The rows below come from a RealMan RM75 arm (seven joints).
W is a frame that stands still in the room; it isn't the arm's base.
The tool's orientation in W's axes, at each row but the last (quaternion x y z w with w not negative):
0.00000, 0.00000, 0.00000, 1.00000
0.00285, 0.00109, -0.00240, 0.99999
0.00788, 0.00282, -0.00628, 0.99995
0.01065, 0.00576, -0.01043, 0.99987
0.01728, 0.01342, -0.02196, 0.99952
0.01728, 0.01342, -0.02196, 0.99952
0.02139, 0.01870, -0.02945, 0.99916
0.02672, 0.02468, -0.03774, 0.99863
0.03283, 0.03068, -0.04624, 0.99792
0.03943, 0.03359, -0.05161, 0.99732
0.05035, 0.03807, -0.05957, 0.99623
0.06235, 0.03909, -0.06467, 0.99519
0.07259, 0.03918, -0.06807, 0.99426
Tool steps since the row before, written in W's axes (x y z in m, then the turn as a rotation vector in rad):
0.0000, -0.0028, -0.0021, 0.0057, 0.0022, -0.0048
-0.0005, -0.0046, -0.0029, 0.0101, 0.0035, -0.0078
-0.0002, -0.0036, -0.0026, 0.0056, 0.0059, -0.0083
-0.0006, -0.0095, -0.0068, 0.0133, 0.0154, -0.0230
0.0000, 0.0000, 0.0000, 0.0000, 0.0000, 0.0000
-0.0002, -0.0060, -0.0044, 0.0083, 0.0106, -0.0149
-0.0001, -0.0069, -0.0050, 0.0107, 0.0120, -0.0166
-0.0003, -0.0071, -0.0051, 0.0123, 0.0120, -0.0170
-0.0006, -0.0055, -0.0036, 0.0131, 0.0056, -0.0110
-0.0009, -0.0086, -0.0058, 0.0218, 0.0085, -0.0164
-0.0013, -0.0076, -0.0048, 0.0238, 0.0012, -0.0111
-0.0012, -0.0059, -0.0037, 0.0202, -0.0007, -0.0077
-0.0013, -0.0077, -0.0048, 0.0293, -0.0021, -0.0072
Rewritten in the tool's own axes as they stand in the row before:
0.0000, -0.0028, -0.0021, 0.0057, 0.0022, -0.0048
-0.0005, -0.0046, -0.0029, 0.0101, 0.0035, -0.0078
-0.0001, -0.0036, -0.0025, 0.0056, 0.0058, -0.0084
-0.0003, -0.0097, -0.0066, 0.0132, 0.0152, -0.0232
0.0000, 0.0000, 0.0000, 0.0000, 0.0000, 0.0000
0.0002, -0.0061, -0.0042, 0.0082, 0.0104, -0.0150
0.0005, -0.0071, -0.0047, 0.0106, 0.0119, -0.0167
0.0005, -0.0074, -0.0047, 0.0122, 0.0120, -0.0170
0.0001, -0.0057, -0.0032, 0.0132, 0.0061, -0.0106
0.0004, -0.0091, -0.0051, 0.0219, 0.0095, -0.0156
0.0000, -0.0081, -0.0041, 0.0243, 0.0030, -0.0095
-0.0001, -0.0064, -0.0030, 0.0207, 0.0011, -0.0061
0.0001, -0.0084, -0.0037, 0.0298, 0.0011, -0.0048

